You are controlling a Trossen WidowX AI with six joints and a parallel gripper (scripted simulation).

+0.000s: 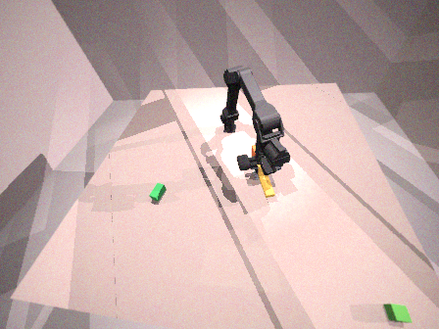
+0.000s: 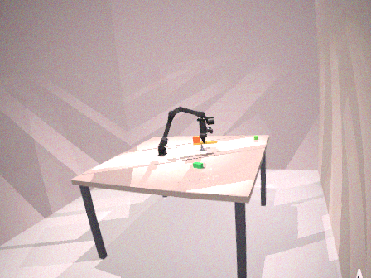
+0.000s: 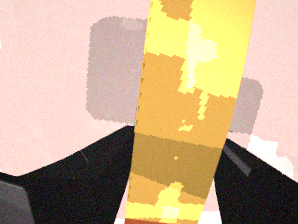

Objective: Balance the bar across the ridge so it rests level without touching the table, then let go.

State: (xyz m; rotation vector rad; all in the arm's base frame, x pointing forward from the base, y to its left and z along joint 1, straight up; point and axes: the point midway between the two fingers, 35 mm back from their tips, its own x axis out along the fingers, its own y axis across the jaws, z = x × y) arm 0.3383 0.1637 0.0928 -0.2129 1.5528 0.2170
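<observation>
My gripper tip is 6 cm above the grey piece, 3 cm past it and 1 cm to the left of it.
</observation>
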